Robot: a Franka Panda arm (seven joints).
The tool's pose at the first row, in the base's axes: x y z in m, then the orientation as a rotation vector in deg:
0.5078 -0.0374 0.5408 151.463 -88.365 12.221
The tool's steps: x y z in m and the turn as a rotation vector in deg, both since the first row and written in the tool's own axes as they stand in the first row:
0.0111 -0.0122 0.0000 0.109 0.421 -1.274
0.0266 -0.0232 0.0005 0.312 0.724 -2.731
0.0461 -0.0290 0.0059 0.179 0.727 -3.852
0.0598 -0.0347 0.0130 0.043 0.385 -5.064
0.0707 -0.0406 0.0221 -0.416 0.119 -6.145
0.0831 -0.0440 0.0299 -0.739 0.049 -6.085
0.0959 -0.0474 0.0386 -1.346 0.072 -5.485
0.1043 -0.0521 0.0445 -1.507 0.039 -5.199
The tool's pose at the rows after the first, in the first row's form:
0.5238 -0.0409 0.5426 152.228 -86.544 12.775
0.5409 -0.0489 0.5446 153.229 -84.526 13.240
0.5559 -0.0635 0.5424 153.883 -82.951 13.062
0.5681 -0.0735 0.5375 154.761 -81.341 12.431
0.5793 -0.0811 0.5303 155.246 -79.798 11.640
0.5889 -0.0912 0.5246 154.994 -79.814 11.290
0.5988 -0.1017 0.5180 154.126 -80.473 10.862
0.6075 -0.1074 0.5135 153.833 -80.831 10.708

